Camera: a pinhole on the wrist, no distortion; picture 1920 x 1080 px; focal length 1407.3 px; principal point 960.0 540.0 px. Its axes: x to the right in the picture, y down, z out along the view. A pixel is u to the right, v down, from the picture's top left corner.
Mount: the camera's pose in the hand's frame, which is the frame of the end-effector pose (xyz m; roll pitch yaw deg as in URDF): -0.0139 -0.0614 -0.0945 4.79 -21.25 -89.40
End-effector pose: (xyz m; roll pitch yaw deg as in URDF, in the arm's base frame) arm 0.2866 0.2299 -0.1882 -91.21 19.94 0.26
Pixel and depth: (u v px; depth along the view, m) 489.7 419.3 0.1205
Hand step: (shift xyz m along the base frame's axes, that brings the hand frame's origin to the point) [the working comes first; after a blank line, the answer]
In the camera's frame: -0.0403 -0.0103 0.1205

-0.0395 0.0014 -0.0060
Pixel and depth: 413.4 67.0 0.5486
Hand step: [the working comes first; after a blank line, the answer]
In the camera's frame: -0.2131 -0.1844 0.5486

-0.3481 0.3149 -0.2296
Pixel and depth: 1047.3 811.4 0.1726
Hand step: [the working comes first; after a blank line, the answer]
In the camera's frame: 0.0107 0.0333 0.1726

0.0059 0.0725 0.0045
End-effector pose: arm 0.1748 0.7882 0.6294 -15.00 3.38 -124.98
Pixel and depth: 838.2 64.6 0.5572
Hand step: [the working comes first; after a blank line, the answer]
In the camera's frame: -0.0482 -0.1882 0.5572

0.3548 0.0331 0.3460
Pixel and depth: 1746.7 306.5 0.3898
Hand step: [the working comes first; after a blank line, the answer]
In the camera's frame: 0.2179 -0.0647 0.3898

0.0230 0.0921 0.3685
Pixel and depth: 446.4 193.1 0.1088
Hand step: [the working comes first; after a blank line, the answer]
In the camera's frame: -0.0397 -0.0268 0.1088

0.0381 0.0358 -0.0101
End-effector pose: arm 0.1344 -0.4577 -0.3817 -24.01 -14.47 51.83
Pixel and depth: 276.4 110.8 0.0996
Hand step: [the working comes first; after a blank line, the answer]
In the camera's frame: -0.0484 -0.0304 0.0996

-0.0338 -0.0304 -0.0399
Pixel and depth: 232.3 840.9 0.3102
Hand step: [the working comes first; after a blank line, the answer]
In the camera's frame: -0.1604 0.0663 0.3102

-0.1835 0.1586 0.0505
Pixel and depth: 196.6 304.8 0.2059
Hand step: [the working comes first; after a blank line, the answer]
In the camera's frame: -0.1117 -0.0344 0.2059

-0.1406 0.0271 -0.0149
